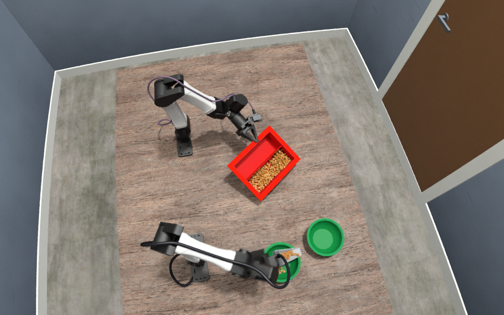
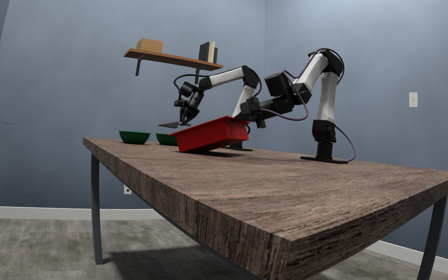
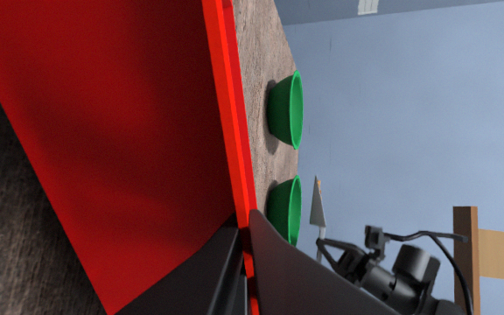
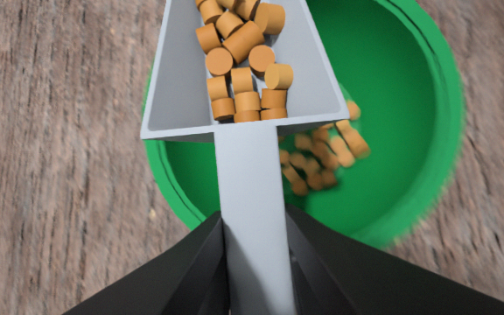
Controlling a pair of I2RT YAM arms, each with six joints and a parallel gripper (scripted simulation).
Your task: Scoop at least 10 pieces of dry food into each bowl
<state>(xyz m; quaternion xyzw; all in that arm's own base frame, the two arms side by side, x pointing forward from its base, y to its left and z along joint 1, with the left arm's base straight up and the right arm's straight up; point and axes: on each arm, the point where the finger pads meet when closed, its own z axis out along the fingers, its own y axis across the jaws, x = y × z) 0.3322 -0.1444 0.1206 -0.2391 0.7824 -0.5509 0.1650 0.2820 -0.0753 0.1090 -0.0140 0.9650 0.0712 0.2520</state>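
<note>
The grey scoop lies 50 mm ahead of my right hand and 10 mm below it. From my right hand the other things lie so: red box (70 mm ahead, 420 mm to the left, 40 mm below).
</note>
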